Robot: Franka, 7 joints.
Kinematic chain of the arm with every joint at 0, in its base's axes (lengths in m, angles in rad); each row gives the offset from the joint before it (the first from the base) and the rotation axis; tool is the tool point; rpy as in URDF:
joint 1: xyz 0 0 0.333 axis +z
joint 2: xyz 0 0 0 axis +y
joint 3: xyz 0 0 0.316 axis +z
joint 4: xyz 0.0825 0 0 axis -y
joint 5: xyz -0.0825 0 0.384 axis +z
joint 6: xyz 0 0 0 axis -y
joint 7: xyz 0.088 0 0 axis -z
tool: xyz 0 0 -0.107 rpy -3.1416 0 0
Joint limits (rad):
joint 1: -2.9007..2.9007
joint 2: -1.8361..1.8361
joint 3: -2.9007..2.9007
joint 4: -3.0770..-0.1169
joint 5: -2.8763..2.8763
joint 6: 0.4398..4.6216
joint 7: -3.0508..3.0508
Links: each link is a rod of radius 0.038 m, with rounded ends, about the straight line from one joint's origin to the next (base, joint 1, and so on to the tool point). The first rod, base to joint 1, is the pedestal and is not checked.
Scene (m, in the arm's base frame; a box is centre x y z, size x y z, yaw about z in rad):
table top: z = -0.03
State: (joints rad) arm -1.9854 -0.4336 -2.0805 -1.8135 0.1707 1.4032 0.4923
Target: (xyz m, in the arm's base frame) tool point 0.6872 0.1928 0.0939
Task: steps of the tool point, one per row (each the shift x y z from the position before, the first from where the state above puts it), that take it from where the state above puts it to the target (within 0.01 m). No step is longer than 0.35 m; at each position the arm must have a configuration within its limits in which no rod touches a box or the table.
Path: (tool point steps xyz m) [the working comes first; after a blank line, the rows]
Joints at the target: -2.9007 -1.2571 -2.9007 -0.8972 -0.8113 1.4605 0.4923
Straight joint move there: clear.

1: 0.2560 0.1562 -0.0530
2: 0.3076 0.0013 -0.0854
3: 0.2674 -0.1548 -0.0903
4: 0.1613 -0.2540 -0.0689

